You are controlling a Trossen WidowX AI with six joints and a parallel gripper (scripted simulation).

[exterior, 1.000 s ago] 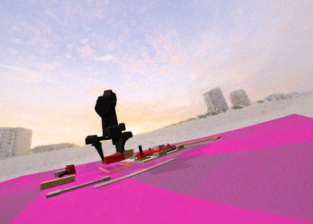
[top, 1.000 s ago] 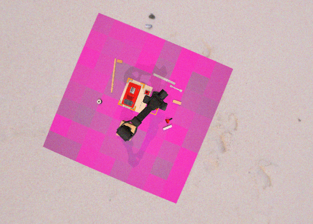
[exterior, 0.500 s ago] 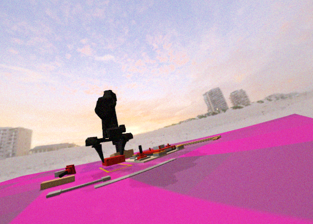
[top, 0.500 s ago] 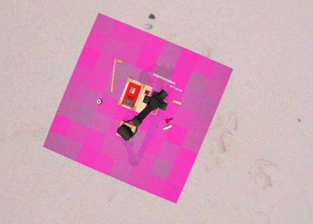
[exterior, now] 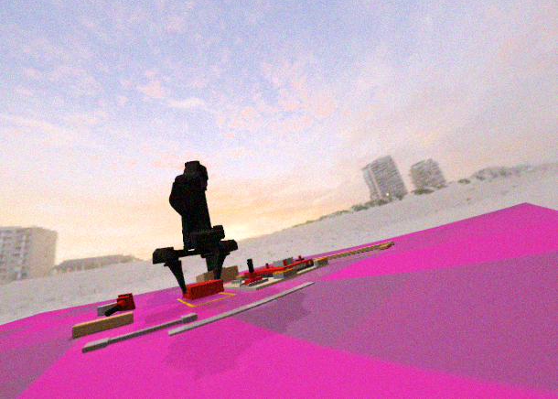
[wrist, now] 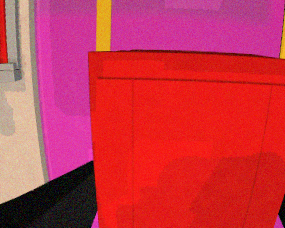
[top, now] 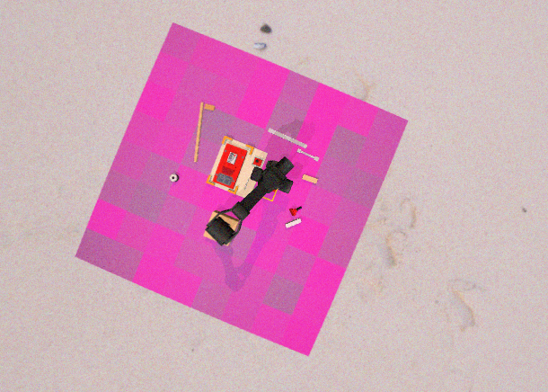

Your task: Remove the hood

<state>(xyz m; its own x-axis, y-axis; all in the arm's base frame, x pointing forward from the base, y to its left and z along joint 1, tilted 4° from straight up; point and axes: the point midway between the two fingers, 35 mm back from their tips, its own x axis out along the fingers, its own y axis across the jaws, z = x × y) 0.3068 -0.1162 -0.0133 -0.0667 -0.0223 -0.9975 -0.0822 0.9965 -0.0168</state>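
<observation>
Right now the red hood panel is right at my gripper tip. The rest, counted from my gripper tip: wooden stick: 6 cm ahead, 43 cm to the left, 1 cm below; then small wooden block: 9 cm ahead, 16 cm to the right, 1 cm below.
</observation>
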